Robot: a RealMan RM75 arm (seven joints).
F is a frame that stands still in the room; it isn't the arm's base.
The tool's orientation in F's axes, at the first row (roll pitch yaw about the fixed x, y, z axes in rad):
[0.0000 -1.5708 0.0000]
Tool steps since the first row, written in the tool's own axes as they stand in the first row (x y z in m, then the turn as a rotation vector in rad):
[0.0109 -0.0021 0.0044 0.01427 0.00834 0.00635]
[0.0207 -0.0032 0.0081 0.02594 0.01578 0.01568]
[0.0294 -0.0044 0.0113 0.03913 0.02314 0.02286]
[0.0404 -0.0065 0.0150 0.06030 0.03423 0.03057]
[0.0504 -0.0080 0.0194 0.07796 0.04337 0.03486]
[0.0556 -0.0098 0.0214 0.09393 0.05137 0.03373]
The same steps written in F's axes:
[-0.0044 -0.0021 0.0109 -0.00635 0.00834 0.01427]
[-0.0081 -0.0032 0.0207 -0.01568 0.01578 0.02594]
[-0.0113 -0.0044 0.0294 -0.02286 0.02314 0.03913]
[-0.0150 -0.0065 0.0404 -0.03057 0.03423 0.06030]
[-0.0194 -0.0080 0.0504 -0.03486 0.04337 0.07796]
[-0.0214 -0.0098 0.0556 -0.03373 0.05137 0.09393]

